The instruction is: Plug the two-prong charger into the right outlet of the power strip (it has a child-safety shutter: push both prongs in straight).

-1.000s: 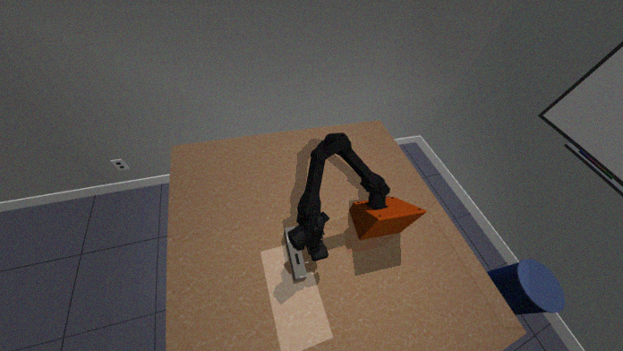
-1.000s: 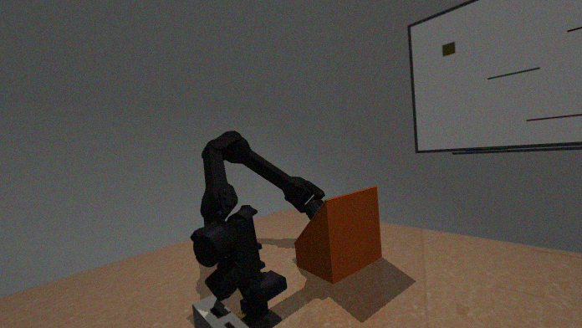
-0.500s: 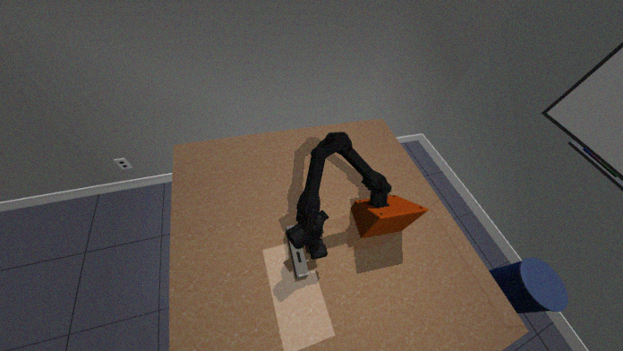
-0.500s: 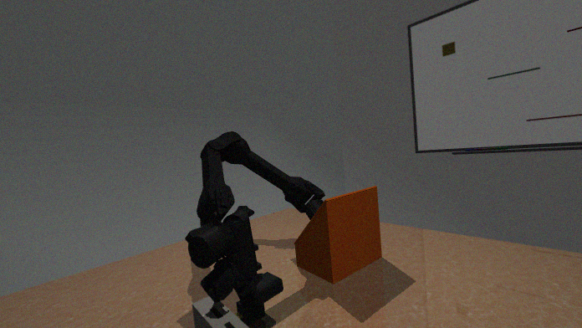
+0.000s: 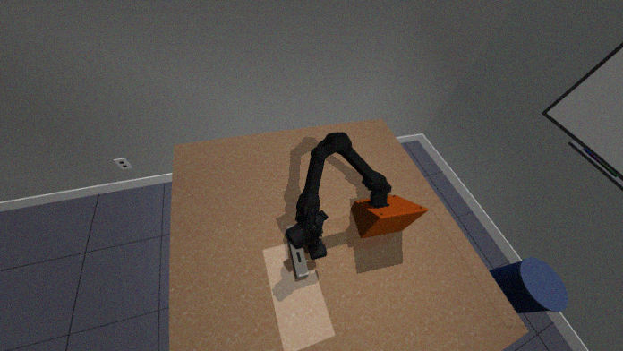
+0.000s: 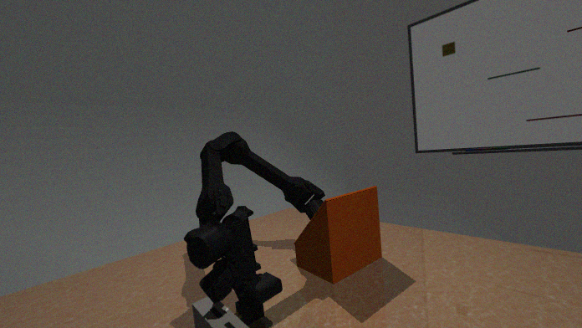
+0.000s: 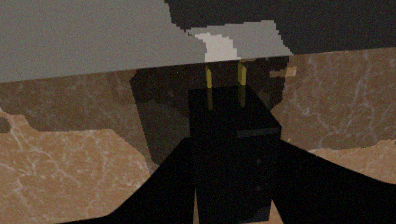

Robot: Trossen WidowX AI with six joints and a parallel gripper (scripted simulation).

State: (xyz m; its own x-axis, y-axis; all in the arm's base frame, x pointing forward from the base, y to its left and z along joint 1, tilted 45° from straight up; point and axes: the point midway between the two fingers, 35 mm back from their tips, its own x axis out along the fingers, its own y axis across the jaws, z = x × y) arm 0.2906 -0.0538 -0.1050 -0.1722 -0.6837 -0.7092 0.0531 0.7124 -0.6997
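My gripper tip is now 20 mm short of the black two-prong charger and 10 mm below it.
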